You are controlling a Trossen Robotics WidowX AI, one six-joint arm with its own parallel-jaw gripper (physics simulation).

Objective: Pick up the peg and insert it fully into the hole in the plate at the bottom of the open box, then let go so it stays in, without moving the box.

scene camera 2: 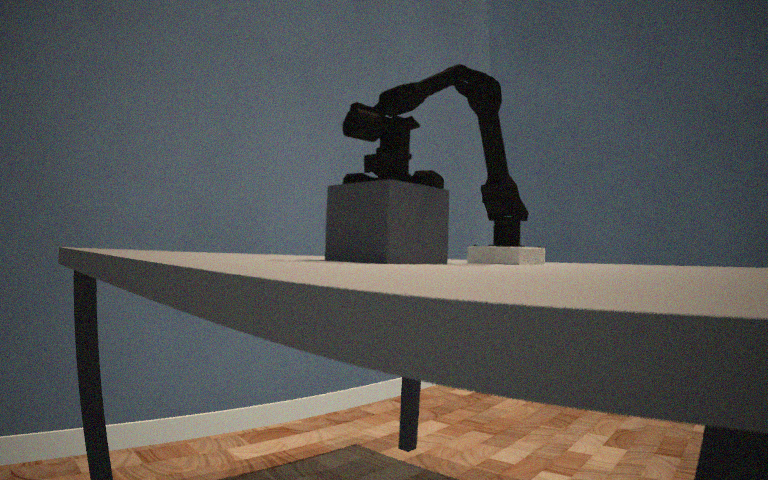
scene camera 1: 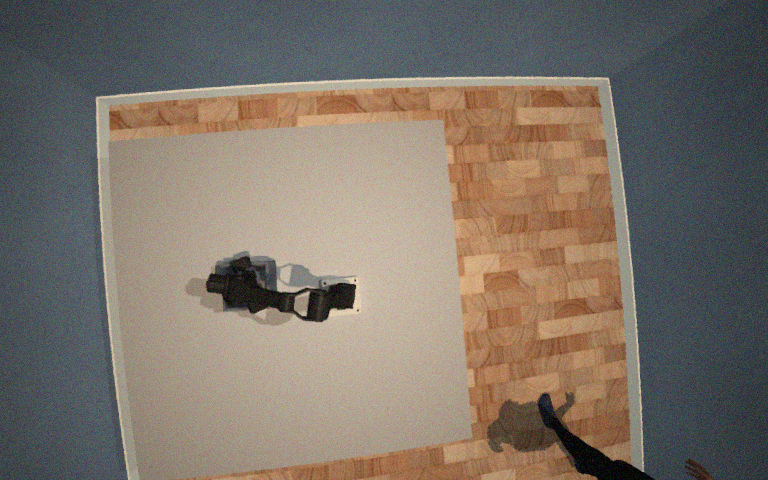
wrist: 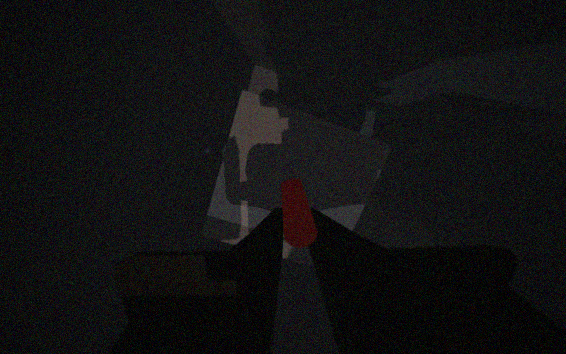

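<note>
The red peg shows in the dim wrist view, between the two dark fingertips. My gripper is shut on it. The low white box stands on the table, and the gripper's dark body reaches down into its open top. In the wrist view the box's inside is in deep shadow with a few paler lit patches. The fingertips are hidden in both scene views. The hole is not clearly visible, and I cannot tell how the peg's lower end stands to it.
The arm's grey base block stands on the pale table, left of the box. The box's walls are close around the gripper. A person's dark leg shows at the lower right, beyond the table's edge.
</note>
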